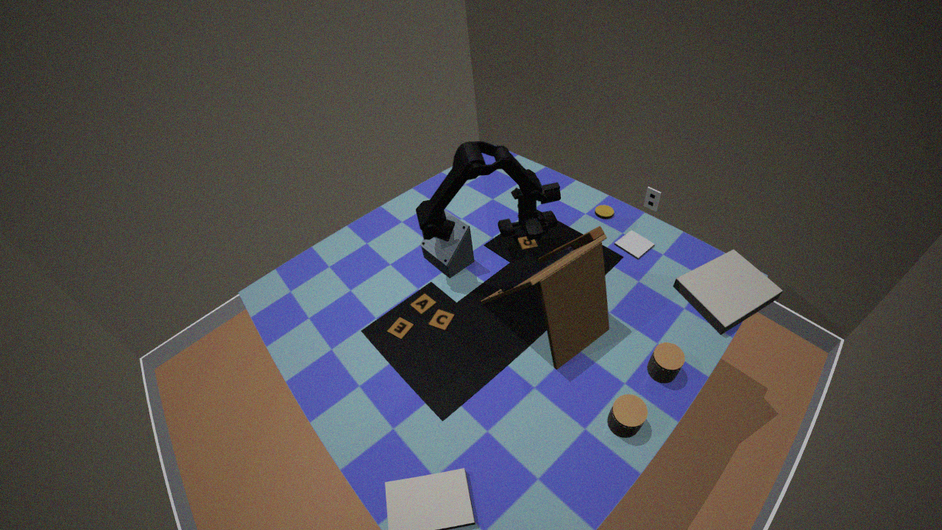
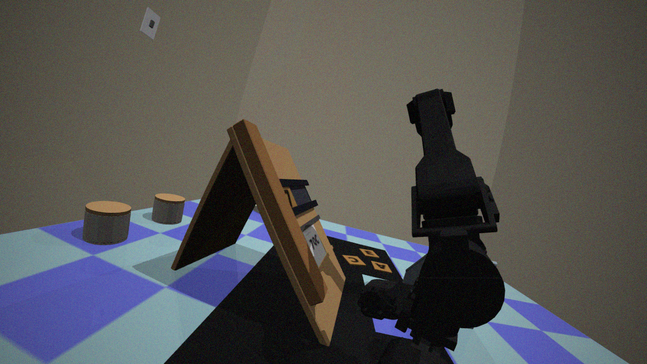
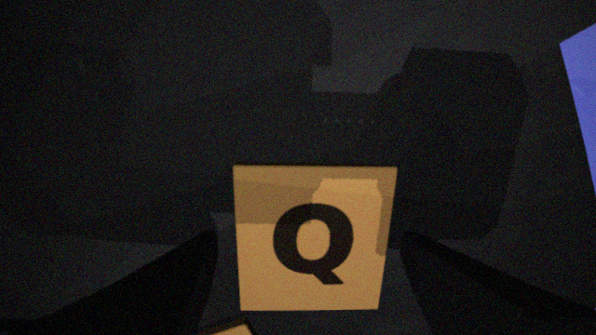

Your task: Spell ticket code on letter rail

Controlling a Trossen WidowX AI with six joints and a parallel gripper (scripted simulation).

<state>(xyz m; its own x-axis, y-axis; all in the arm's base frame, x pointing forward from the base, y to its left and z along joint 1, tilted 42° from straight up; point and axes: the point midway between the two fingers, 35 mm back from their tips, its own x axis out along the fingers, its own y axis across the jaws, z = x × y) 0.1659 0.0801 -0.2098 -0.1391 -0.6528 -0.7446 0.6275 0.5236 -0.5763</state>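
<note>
The q tile is right at my gripper tip. The rest, counted from my gripper tip: white ticket (130 mm ahead, 210 mm to the right, 100 mm above); black mat (20 mm ahead, 230 mm to the right); small white plate (310 mm ahead, 200 mm to the left).
</note>
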